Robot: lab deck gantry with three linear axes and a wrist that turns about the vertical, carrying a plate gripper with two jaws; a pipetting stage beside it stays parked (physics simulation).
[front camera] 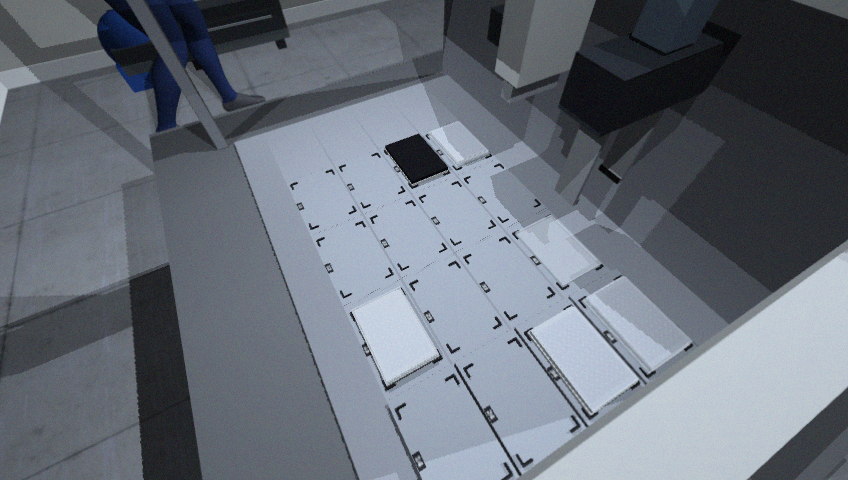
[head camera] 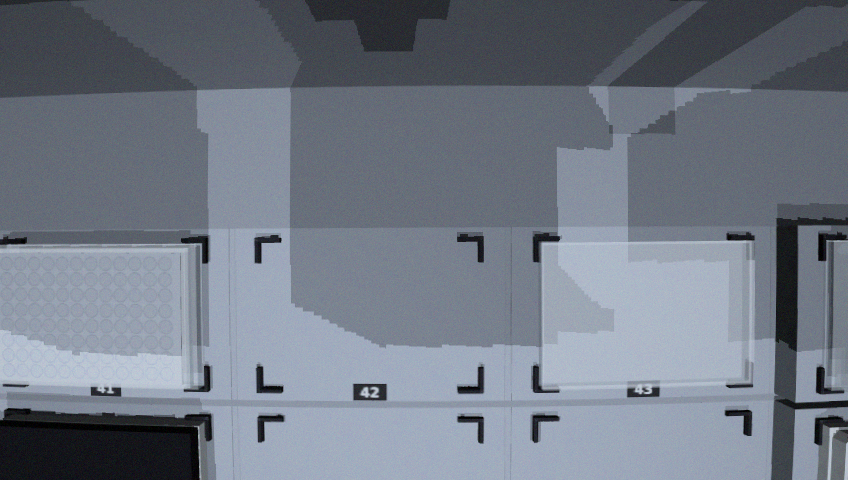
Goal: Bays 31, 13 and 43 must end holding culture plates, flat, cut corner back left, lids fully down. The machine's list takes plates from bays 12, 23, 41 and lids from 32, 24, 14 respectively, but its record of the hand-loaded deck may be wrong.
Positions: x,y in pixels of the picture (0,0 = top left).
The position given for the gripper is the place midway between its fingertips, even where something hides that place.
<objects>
gripper: front camera 588,185; not seen in the head camera view (out of frame)
clear lid: front camera; head camera
same spot on clear lid: (head camera: 612,315) = (front camera: 548,237)
</objects>
